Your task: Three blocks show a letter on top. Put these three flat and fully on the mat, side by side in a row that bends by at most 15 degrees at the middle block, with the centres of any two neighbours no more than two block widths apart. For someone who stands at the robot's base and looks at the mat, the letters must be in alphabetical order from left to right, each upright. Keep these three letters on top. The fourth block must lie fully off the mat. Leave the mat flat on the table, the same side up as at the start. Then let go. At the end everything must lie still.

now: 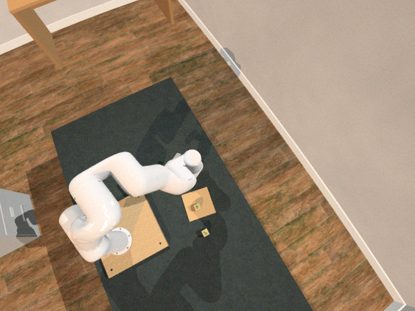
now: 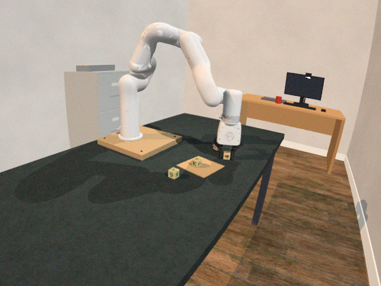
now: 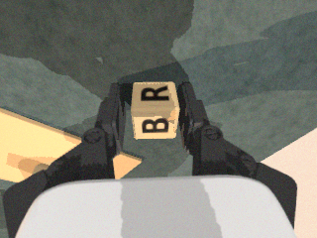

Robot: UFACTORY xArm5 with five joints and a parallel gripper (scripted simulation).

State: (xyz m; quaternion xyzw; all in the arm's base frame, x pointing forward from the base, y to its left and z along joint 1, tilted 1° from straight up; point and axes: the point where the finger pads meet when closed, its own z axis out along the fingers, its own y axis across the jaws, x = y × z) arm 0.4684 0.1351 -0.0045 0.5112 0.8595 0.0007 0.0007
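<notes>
Right now my hand is 50 mm past the tan mat, 140 mm to the left of it and 20 mm above it. The rest, counted from my hand: green-lettered block 80 mm behind, 290 mm to the right, 10 mm below.
</notes>
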